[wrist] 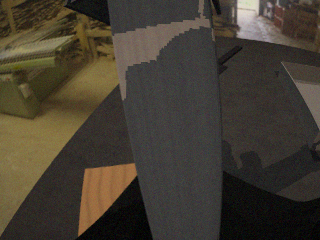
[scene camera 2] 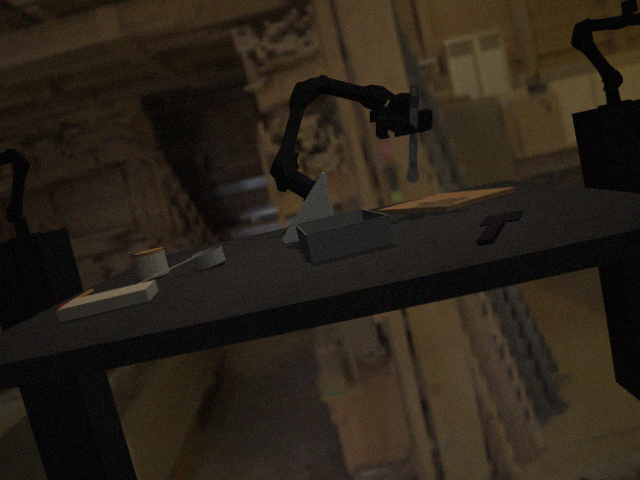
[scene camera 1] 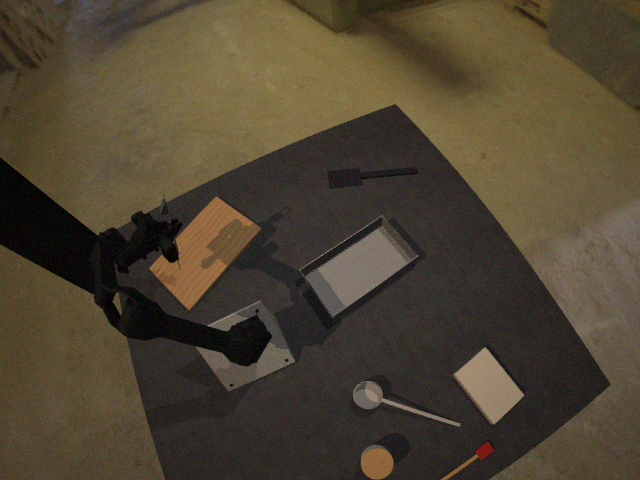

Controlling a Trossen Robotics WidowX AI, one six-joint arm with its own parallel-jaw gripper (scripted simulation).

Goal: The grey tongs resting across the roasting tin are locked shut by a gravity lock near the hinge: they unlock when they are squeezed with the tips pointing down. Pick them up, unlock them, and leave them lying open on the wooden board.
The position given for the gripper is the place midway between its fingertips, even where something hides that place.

Observation:
In view: the gripper [scene camera 1: 180,221], a tan-topped cylinder [scene camera 2: 149,263], a white block [scene camera 1: 484,380], a black spatula [scene camera 1: 349,177], a ladle [scene camera 1: 367,394], a wooden board [scene camera 1: 218,236] and a grey roasting tin [scene camera 1: 352,271].
The black spatula also shows in scene camera 2 [scene camera 2: 495,222]. The gripper also shows in the wrist view [wrist: 172,171] and in scene camera 2 [scene camera 2: 421,130]. The wooden board is seen too in the wrist view [wrist: 101,186] and in scene camera 2 [scene camera 2: 442,202]. The wrist view does not show the tan-topped cylinder: it is out of frame. The wrist view does not show the white block: it is out of frame.

